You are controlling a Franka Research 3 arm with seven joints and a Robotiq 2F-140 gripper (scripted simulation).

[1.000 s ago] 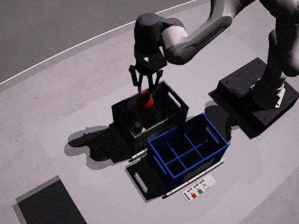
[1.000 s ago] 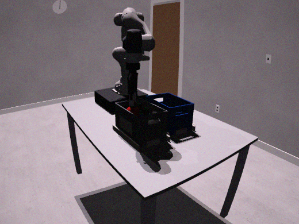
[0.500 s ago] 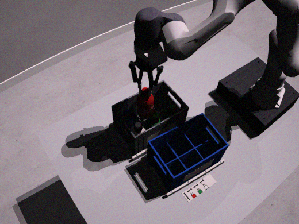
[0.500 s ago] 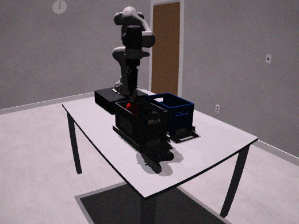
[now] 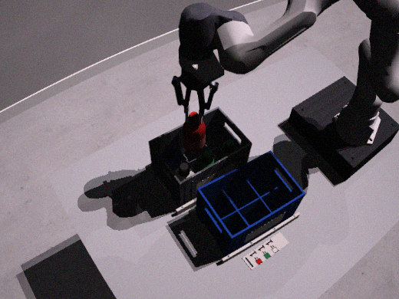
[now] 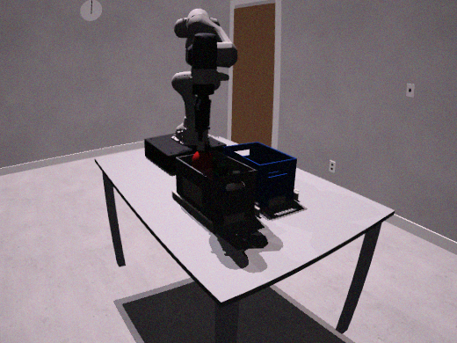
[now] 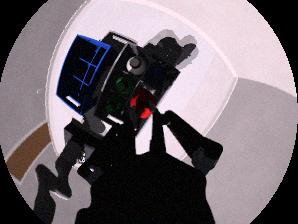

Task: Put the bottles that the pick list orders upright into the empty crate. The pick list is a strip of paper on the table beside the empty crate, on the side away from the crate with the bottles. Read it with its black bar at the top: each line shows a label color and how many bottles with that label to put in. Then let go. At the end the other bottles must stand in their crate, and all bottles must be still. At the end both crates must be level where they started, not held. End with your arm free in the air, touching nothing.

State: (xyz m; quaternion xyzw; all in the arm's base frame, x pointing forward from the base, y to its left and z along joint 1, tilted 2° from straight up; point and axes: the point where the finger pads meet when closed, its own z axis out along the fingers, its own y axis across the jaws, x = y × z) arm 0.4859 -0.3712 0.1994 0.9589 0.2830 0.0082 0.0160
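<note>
Right now the red-label bottle is 80 mm below my hand. The rest, counted from my hand: black crate: 190 mm below, 40 mm to the left, 10 mm ahead; white-labelled bottle: 180 mm below, 110 mm ahead, 60 mm to the left; blue-label bottle: 180 mm below, 90 mm ahead, 10 mm to the right.
</note>
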